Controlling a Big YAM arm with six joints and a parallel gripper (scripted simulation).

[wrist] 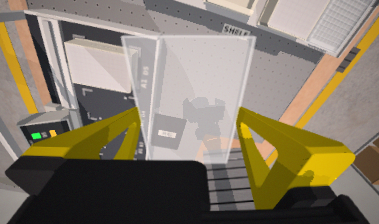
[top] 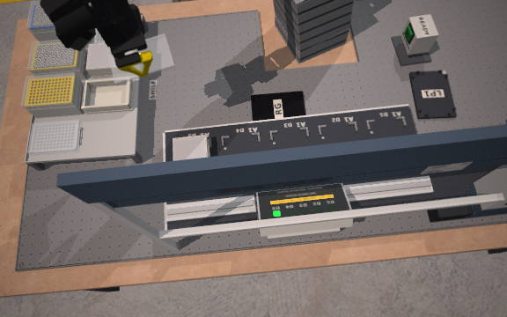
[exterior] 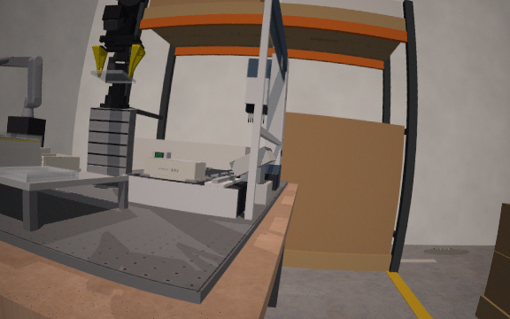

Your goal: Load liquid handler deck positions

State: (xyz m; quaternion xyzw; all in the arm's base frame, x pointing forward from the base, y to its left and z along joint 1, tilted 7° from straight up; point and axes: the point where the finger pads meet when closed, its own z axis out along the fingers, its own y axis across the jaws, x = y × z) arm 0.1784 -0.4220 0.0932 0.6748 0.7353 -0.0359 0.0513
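The clear plate lid lies 1 cm below my hand. Round my hand: reservoir 7 cm behind, 14 cm to the right, 22 cm below; shelf 14 cm behind, 20 cm to the right, 23 cm below; shelf label 11 cm behind, 4 cm to the right, 29 cm below.
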